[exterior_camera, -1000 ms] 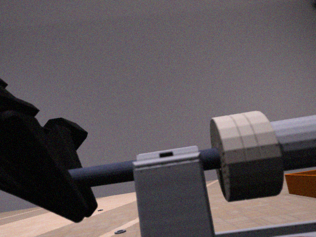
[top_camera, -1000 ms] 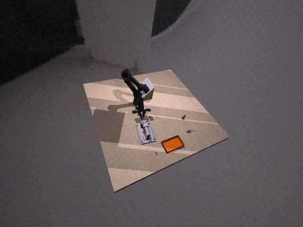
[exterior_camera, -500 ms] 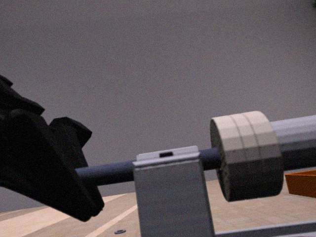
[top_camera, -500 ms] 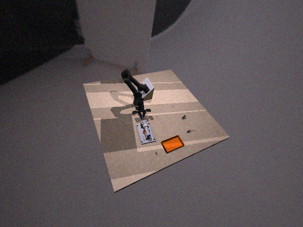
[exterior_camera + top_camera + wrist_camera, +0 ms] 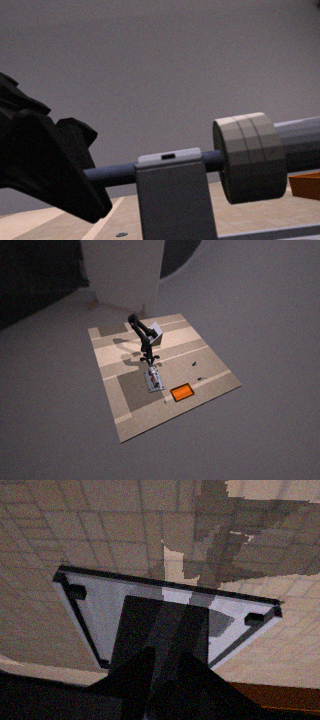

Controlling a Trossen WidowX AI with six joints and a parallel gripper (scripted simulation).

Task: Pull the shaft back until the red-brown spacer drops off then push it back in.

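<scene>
The blue-grey shaft lies 5 cm ahead of my gripper tip and 2 cm above it. The rest, counted from my gripper tip: orange tray (34 cm ahead, 19 cm to the left, 5 cm below); then red-brown spacer (12 cm ahead, 1 cm to the right, 4 cm below).
</scene>
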